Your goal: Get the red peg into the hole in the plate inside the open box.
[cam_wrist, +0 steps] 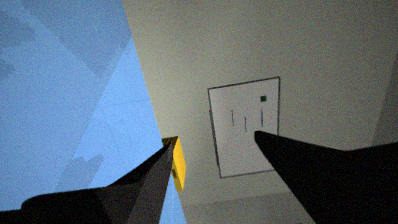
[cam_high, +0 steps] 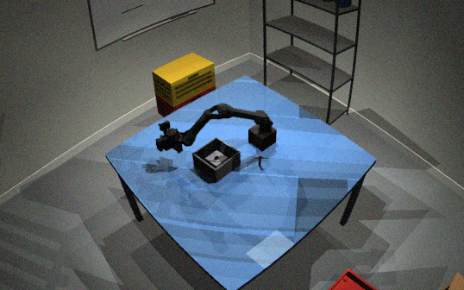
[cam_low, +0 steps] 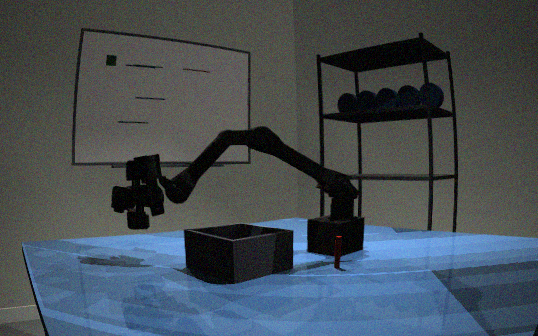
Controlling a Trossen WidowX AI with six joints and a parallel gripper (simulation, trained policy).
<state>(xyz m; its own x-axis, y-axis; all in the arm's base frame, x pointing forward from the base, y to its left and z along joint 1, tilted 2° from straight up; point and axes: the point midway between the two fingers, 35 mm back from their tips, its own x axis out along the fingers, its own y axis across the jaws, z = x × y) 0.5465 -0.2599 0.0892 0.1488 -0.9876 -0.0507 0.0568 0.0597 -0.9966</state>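
The red peg lies 41 cm behind my gripper tip, 43 cm to the left of it and 13 cm below it. Also, from my gripper tip: plate (21 cm behind, 29 cm to the left, 13 cm below); then dark box (21 cm behind, 29 cm to the left, 15 cm below).
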